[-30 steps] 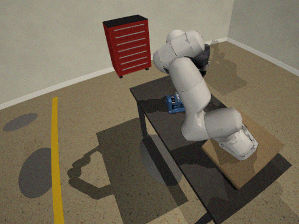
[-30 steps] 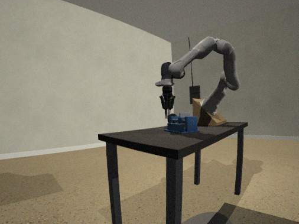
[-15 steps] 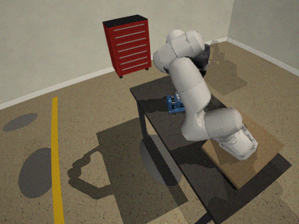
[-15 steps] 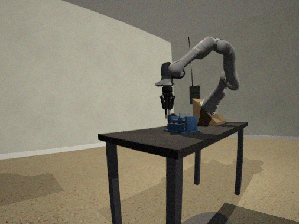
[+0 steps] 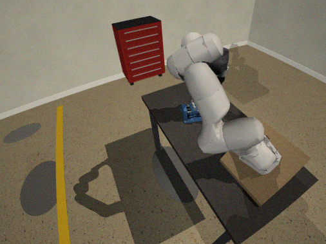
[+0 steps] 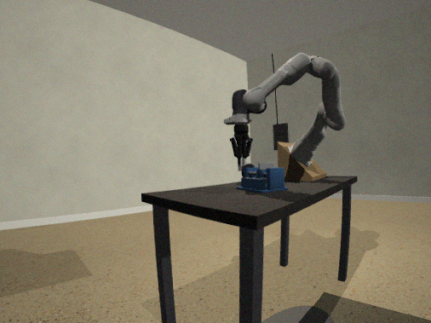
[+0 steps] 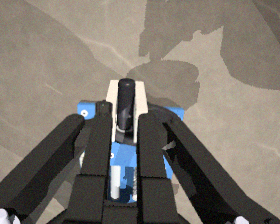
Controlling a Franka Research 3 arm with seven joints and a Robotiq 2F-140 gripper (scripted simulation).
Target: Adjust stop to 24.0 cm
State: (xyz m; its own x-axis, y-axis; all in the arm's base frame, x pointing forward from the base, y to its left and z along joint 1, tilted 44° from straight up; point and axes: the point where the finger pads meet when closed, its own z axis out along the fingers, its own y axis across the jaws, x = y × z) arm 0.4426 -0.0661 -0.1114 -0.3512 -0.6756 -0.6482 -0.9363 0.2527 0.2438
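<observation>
Right now my hand is 2 cm above the handwheel grip.
</observation>
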